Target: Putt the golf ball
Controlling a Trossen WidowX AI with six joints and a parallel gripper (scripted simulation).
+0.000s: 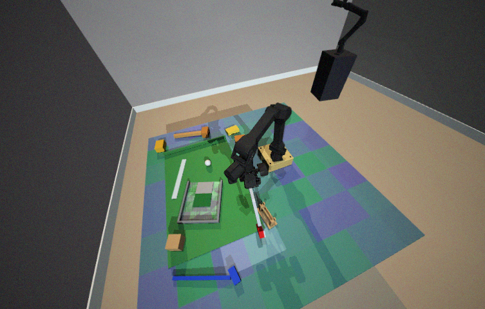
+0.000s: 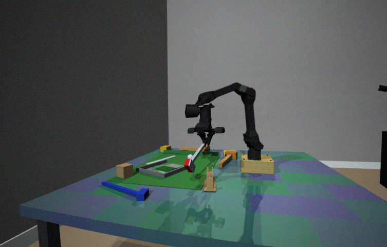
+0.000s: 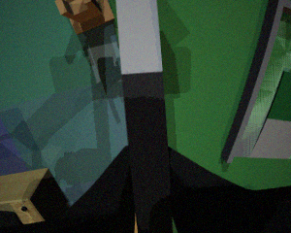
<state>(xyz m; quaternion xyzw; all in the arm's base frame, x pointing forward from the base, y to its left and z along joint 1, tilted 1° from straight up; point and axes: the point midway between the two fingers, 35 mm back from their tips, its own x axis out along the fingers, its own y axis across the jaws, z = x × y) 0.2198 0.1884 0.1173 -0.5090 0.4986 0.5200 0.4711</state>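
My gripper tip is 110 mm to the right of the red putter, 10 mm past it and 10 mm above it. Also, from my gripper tip: wooden figure 140 mm to the left, 120 mm below, 70 mm behind; then white golf ball 270 mm to the right, 230 mm ahead, 130 mm below; then blue hammer 340 mm to the left, 240 mm ahead, 140 mm below.
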